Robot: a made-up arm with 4 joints. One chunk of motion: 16 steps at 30 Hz.
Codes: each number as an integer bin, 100 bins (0 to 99) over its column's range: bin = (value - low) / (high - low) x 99, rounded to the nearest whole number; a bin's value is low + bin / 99 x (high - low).
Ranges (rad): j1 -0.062..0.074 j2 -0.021..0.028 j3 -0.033..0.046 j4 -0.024..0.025
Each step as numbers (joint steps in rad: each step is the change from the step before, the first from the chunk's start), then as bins.
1 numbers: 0.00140 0.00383 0.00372 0.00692
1 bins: 46 50 46 62
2 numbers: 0.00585 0.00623 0.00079 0.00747
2 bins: 49 55 42 64
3 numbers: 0.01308 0.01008 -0.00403 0.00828
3 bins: 55 63 36 65
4 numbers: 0.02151 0.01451 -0.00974 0.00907
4 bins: 61 72 29 67
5 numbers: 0.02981 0.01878 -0.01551 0.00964
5 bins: 67 80 22 68
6 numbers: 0.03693 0.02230 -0.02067 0.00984
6 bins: 72 87 15 68
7 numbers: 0.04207 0.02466 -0.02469 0.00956
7 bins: 76 92 10 68
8 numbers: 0.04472 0.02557 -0.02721 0.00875
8 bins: 78 94 7 66
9 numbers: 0.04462 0.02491 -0.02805 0.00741
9 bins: 78 93 6 63
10 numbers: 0.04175 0.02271 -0.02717 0.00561
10 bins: 76 88 7 60
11 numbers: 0.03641 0.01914 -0.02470 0.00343
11 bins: 72 81 10 55
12 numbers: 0.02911 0.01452 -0.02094 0.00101
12 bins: 66 72 15 51
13 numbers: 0.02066 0.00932 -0.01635 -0.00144
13 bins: 60 61 21 46
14 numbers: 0.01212 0.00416 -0.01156 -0.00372
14 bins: 54 51 27 41
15 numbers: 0.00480 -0.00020 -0.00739 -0.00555
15 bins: 49 42 32 37
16 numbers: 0.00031 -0.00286 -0.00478 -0.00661
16 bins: 45 37 35 35
